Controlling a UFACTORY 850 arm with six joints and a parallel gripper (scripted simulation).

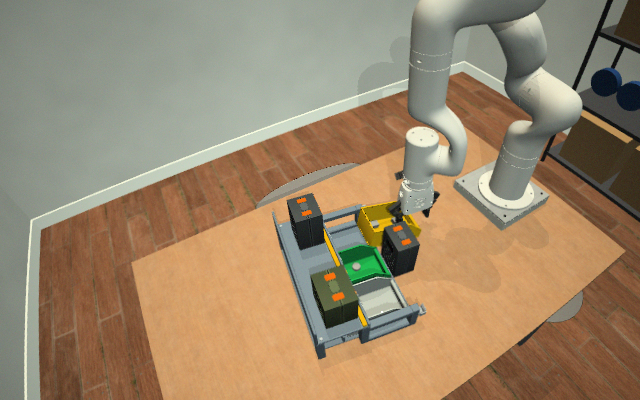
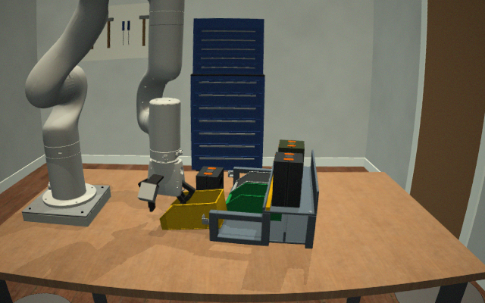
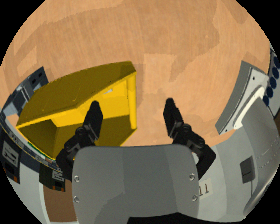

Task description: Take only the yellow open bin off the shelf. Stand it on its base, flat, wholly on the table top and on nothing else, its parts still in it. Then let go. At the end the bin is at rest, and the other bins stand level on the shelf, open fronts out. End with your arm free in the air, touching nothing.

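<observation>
The yellow bin is 80 mm ahead of my hand, 10 mm to the right of it and 10 mm above it. Round my hand: grey bin: 260 mm ahead, 200 mm to the left; then olive box: 360 mm ahead, 190 mm to the left, 110 mm above; then green bin: 250 mm ahead, 90 mm to the left.
</observation>
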